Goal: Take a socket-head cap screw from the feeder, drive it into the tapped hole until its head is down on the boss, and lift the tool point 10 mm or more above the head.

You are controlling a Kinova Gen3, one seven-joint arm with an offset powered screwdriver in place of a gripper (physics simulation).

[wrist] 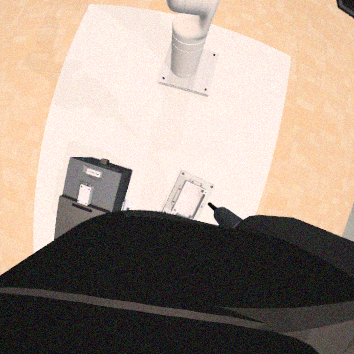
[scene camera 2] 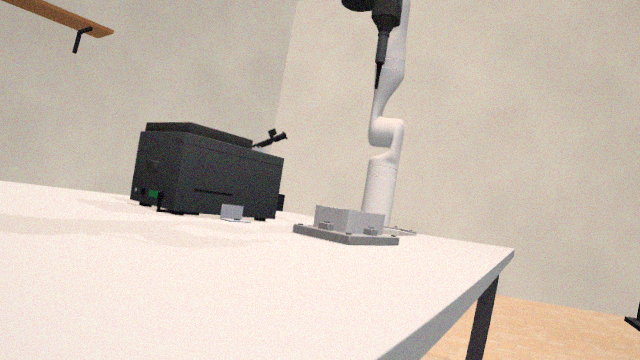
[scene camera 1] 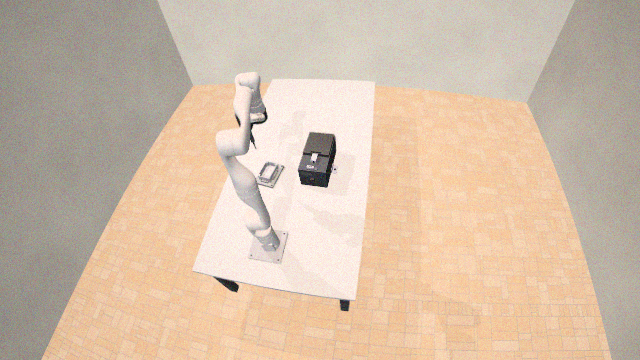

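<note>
The dark box-shaped feeder [scene camera 1: 317, 172] [scene camera 2: 227, 175] [wrist: 95, 178] stands on the table. The light grey part [scene camera 1: 269, 171] [scene camera 2: 367, 221] [wrist: 189, 198] with a raised rectangular rim sits on a flat plate [scene camera 1: 265, 183] [scene camera 2: 345, 239] beside the feeder. Its bosses and tapped hole are too small to tell apart. My screwdriver [scene camera 1: 255, 147] [scene camera 2: 376, 87] [wrist: 210, 204] points downward, with its dark tip high above the table and well clear of the feeder and the part. No cap screw can be made out at the tip; the tip is too small to tell whether it holds one.
The arm's base plate [scene camera 1: 257, 252] [wrist: 192, 85] is on the white table [scene camera 1: 320, 260] [scene camera 2: 200, 295] [wrist: 235, 115]. A small light block [scene camera 1: 335, 169] [scene camera 2: 232, 212] sits beside the feeder. A wooden shelf [scene camera 2: 65, 19] is on the wall. The dark tool body covers the lower wrist view.
</note>
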